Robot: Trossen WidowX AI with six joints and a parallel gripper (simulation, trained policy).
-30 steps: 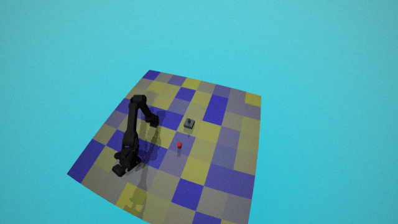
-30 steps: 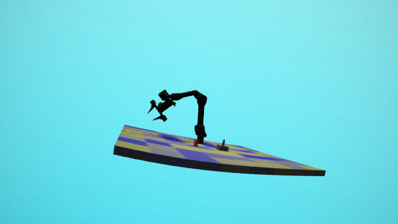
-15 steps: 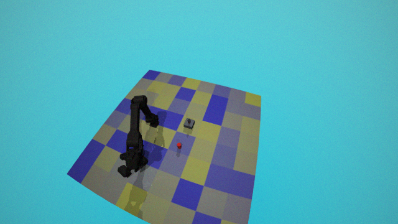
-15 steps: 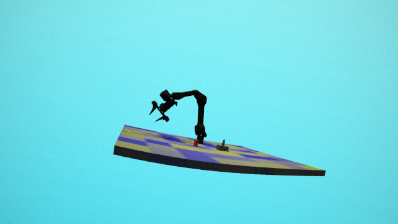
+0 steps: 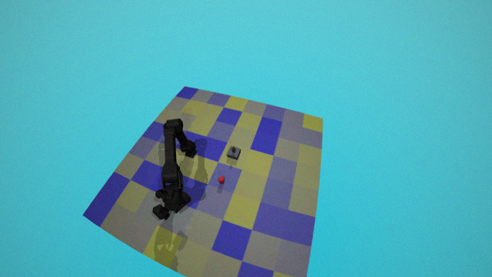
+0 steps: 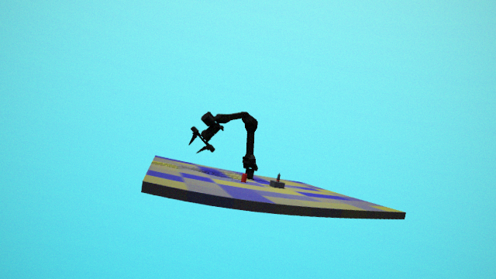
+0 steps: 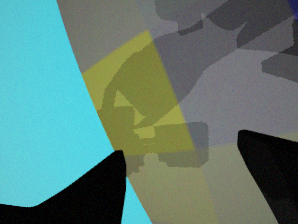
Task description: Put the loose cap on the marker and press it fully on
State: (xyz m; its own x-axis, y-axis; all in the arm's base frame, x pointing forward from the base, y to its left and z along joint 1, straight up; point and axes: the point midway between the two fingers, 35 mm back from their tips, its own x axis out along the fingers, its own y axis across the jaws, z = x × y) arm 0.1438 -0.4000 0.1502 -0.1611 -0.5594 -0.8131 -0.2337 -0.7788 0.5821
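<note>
Now: the red cap 300 mm to the left of my gripper tip, 140 mm ahead of it and 100 mm below it. Also, from my gripper tip: grey holder block: 510 mm to the left, 140 mm ahead, 110 mm below.
</note>
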